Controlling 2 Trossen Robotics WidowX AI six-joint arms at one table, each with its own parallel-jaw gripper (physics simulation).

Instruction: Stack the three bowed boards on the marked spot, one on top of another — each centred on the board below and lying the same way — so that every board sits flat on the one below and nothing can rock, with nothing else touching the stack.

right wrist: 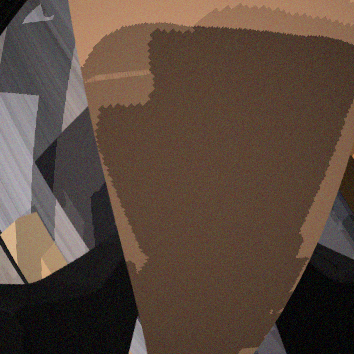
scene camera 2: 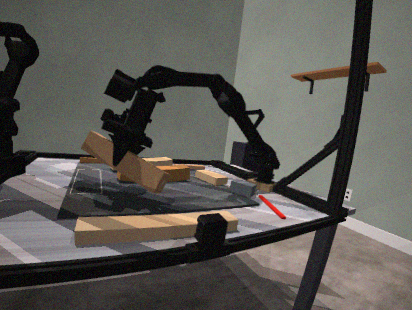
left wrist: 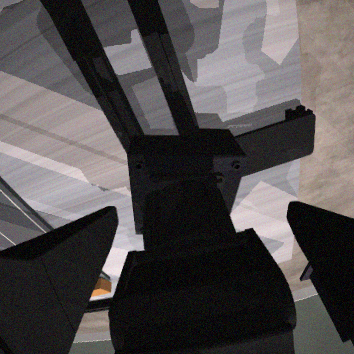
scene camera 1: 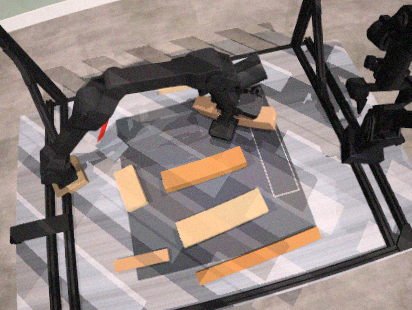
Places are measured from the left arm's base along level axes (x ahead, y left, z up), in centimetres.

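Pixels of known places: left gripper, fingertip midpoint: point(left wrist: 202, 212); right gripper, fingertip midpoint: point(right wrist: 198, 219) point(scene camera 2: 118, 166) point(scene camera 1: 237, 116); left arm's base at its link origin: point(left wrist: 184, 200) point(scene camera 1: 366, 142); right arm's base at its link origin: point(scene camera 2: 264, 181) point(scene camera 1: 65, 175).
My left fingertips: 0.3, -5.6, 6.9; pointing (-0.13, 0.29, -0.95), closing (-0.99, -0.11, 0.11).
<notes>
For each thing: its top centre in the pictures, then the offset to it from my left fingertips, as dx, dy, dz. "spot": a spot on its surface instead. Level surfaces: height alone.
- pale board at its top centre: point(scene camera 1: 222, 216) point(scene camera 2: 142, 157) +38.0, +31.3, -7.0
- mat at its surface level: dz -12.0
- long thin orange board at a spot on its surface: point(scene camera 1: 260, 256) spot: +27.3, +39.7, -10.2
- short pale block at its top centre: point(scene camera 1: 129, 186) point(scene camera 2: 211, 173) +65.4, +26.4, -9.3
- small orange block at its top centre: point(scene camera 1: 140, 260) point(scene camera 2: 190, 165) +57.9, +45.3, -10.5
- grey block at its top centre: point(scene camera 1: 109, 142) point(scene camera 2: 244, 181) +74.7, +14.2, -8.1
- red stick at its top centre: point(scene camera 2: 270, 204) point(scene camera 1: 106, 118) +80.5, +3.9, -12.1
- long pale beam at its top centre: point(scene camera 2: 164, 220) +51.1, -14.5, -10.2
A tan, bowed board point(scene camera 1: 262, 119) point(scene camera 2: 145, 175) point(right wrist: 225, 150) is gripped near its middle by my right gripper point(scene camera 1: 227, 119) point(scene camera 2: 122, 152). It is tilted in scene camera 2, left end high and right end low; I cannot tell whether the low end touches anything. The marked spot, a white outline point(scene camera 1: 287, 193) point(scene camera 2: 101, 181), has no board inside. An orange board point(scene camera 1: 205, 170) point(scene camera 2: 175, 174) and a pale board point(scene camera 1: 222, 217) lie apart on the mat point(scene camera 1: 155, 232); their bow is hard to judge. My left gripper point(left wrist: 202, 212) is open and empty, away from the boards at the right of scene camera 1.
A long thin orange board point(scene camera 1: 260, 256) lies along the mat's near edge. A short pale block point(scene camera 1: 131, 188) point(scene camera 2: 211, 177), a small orange block point(scene camera 1: 142, 260), a grey block point(scene camera 2: 243, 188) and a red stick point(scene camera 1: 102, 131) point(scene camera 2: 271, 206) lie around. A long pale beam point(scene camera 2: 155, 227) lies beyond the mat.
</notes>
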